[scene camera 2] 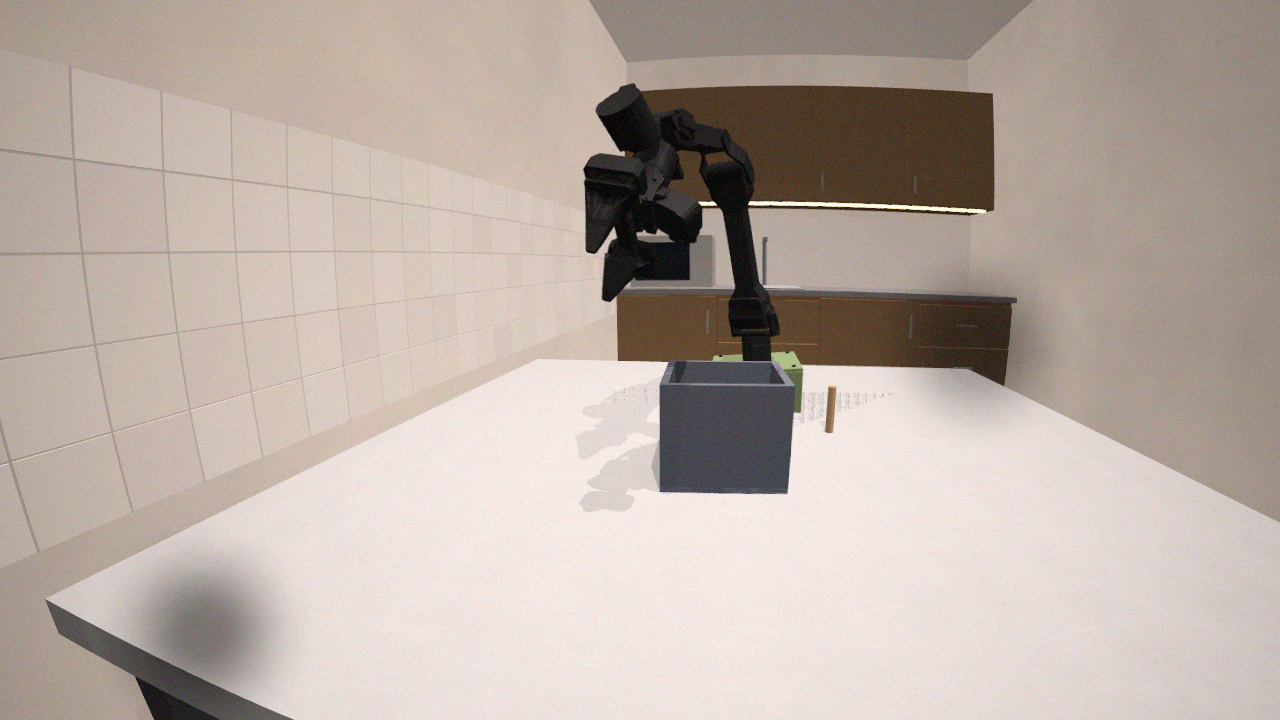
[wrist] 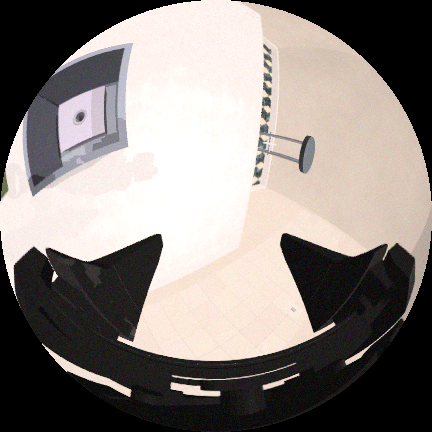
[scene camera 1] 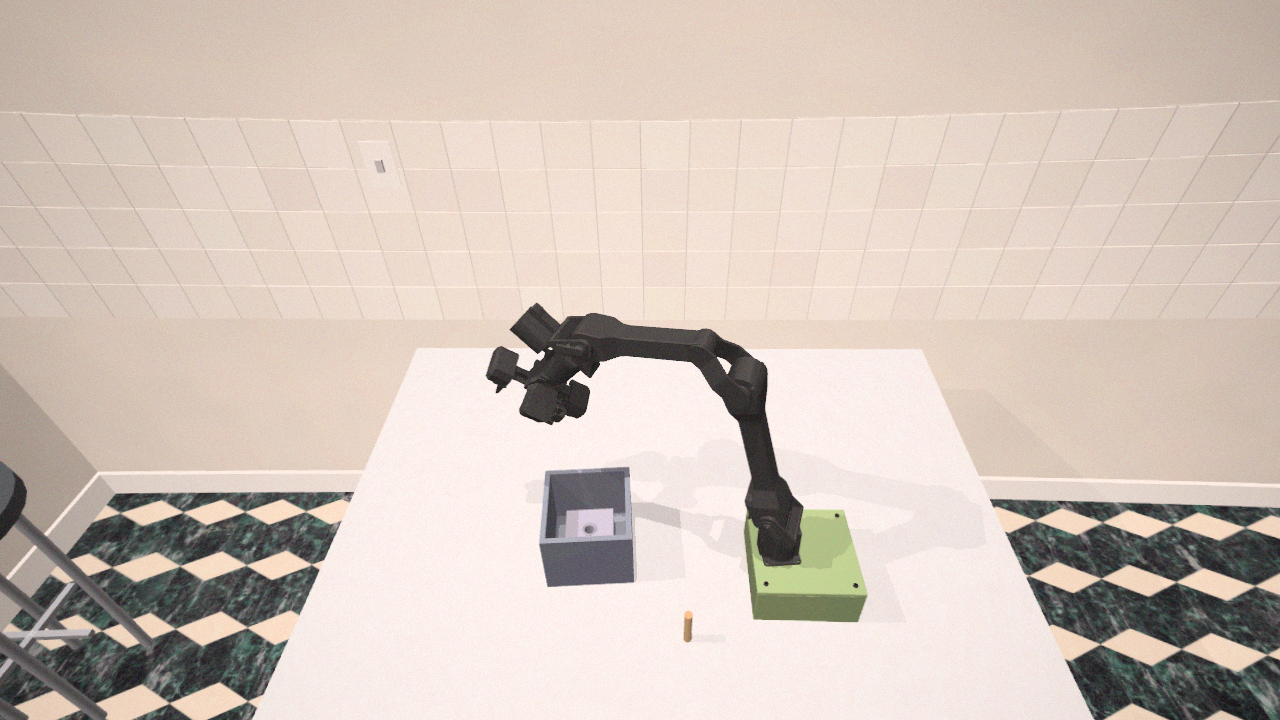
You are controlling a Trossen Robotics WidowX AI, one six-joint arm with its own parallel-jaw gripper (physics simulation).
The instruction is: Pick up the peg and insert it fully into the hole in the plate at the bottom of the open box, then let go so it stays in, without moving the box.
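Frame: origin at the arm's base, x ahead, y left, z up, level; metres.
Seen in the pictures: gripper, fingertip midpoint: (scene camera 2: 598, 278) (wrist: 223, 240) (scene camera 1: 519, 401); arm's base at its link origin: (scene camera 1: 778, 550).
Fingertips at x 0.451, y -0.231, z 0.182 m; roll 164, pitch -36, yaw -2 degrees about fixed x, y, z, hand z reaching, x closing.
Note:
Offsets run from my fingertips to a thing's top centre. "pt": to the spot under its first point. Level surfaces: height alone.
A thin tan wooden peg @(dy +0.338, dx -0.277, dz -0.184 m) (scene camera 1: 687, 626) (scene camera 2: 830, 410) stands upright on the white table, between the open box and the green base in sideways position and nearer the front in scene camera 1. The open blue-grey box @(dy +0.145, dx -0.114, dz -0.126 m) (scene camera 1: 586, 564) (scene camera 2: 725, 438) (wrist: 122, 100) stands upright. A pale plate @(dy +0.145, dx -0.114, dz -0.203 m) (scene camera 1: 573, 520) (wrist: 69, 131) with a round hole @(pt dy +0.136, dx -0.113, dz -0.219 m) (scene camera 1: 589, 529) (wrist: 80, 117) shows at its bottom. My black gripper (scene camera 2: 600, 274) (wrist: 223, 240) is open and empty, high above the table beyond the box's wall-side edge, well away from the peg. The peg does not show in the wrist view.
The arm rises from a green base block (scene camera 1: 819, 541) (scene camera 2: 795, 391). The white table @(dz -0.264 m) (scene camera 1: 429, 617) (scene camera 2: 537, 608) runs alongside a tiled wall (scene camera 1: 662, 223) (scene camera 2: 205, 295). A stool (scene camera 1: 10, 497) (wrist: 307, 154) stands beyond the table's edge.

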